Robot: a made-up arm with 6 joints.
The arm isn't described. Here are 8 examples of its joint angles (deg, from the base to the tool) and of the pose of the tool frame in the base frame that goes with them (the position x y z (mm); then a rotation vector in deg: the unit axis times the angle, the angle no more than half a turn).
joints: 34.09 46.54 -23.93 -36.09 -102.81 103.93
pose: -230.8 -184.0 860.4 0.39 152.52 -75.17
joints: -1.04 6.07 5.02 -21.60 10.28 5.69
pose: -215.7 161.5 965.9 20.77 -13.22 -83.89
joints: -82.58 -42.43 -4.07 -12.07 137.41 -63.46
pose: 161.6 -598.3 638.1 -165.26 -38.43 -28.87
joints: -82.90 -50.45 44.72 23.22 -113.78 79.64
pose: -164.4 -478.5 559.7 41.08 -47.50 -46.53
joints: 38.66 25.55 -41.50 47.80 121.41 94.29
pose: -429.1 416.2 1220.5 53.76 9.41 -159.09
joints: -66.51 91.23 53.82 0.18 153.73 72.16
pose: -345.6 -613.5 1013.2 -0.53 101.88 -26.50
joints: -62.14 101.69 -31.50 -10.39 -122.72 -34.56
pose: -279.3 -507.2 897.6 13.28 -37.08 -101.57
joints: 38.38 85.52 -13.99 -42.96 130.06 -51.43
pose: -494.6 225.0 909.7 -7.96 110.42 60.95
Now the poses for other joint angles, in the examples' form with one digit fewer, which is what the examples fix.
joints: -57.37 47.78 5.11 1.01 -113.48 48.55
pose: -279 -388 780 19.0 -113.0 -41.4
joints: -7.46 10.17 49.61 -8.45 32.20 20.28
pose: -317 136 1038 8.9 32.3 -55.6
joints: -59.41 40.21 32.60 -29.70 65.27 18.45
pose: -388 -348 1035 86.2 72.0 -19.8
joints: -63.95 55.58 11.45 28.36 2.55 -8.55
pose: -313 -386 1045 23.3 41.2 -6.9
